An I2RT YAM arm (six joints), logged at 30 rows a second.
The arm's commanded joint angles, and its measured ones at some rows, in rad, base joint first. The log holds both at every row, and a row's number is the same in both.
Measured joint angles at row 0:
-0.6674, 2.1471, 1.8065, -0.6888, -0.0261, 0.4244
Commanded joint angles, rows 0 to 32:
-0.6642, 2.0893, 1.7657, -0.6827, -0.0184, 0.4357
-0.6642, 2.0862, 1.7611, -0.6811, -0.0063, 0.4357
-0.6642, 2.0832, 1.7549, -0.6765, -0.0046, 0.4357
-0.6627, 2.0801, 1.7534, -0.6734, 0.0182, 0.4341
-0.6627, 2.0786, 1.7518, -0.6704, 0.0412, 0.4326
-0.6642, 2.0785, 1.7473, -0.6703, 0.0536, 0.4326
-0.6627, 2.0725, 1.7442, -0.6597, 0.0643, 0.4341
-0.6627, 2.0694, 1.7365, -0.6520, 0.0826, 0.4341
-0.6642, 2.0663, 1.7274, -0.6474, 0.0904, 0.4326
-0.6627, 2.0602, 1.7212, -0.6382, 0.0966, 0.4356
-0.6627, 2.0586, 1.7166, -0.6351, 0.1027, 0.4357
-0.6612, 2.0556, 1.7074, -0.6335, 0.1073, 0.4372
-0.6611, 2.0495, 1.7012, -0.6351, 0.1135, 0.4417
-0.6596, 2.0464, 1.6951, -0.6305, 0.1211, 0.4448
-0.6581, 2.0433, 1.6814, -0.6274, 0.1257, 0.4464
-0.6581, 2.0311, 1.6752, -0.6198, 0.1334, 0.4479
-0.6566, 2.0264, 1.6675, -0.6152, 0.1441, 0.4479
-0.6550, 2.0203, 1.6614, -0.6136, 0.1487, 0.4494
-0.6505, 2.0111, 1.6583, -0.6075, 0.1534, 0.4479
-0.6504, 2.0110, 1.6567, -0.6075, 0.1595, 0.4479
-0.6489, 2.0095, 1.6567, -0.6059, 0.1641, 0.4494
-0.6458, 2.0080, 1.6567, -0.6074, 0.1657, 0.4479
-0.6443, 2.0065, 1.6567, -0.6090, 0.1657, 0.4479
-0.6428, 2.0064, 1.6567, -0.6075, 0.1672, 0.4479
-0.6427, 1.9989, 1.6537, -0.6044, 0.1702, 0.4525
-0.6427, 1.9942, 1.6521, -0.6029, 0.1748, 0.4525
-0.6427, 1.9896, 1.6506, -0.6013, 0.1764, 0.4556
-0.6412, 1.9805, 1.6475, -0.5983, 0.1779, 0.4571
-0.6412, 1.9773, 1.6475, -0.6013, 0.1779, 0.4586
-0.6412, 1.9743, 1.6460, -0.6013, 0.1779, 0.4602
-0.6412, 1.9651, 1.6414, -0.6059, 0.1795, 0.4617
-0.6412, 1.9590, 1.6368, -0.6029, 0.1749, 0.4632
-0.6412, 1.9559, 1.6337, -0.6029, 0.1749, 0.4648
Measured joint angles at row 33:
-0.6422, 2.0270, 1.6432, -0.6266, 0.1421, 0.4480
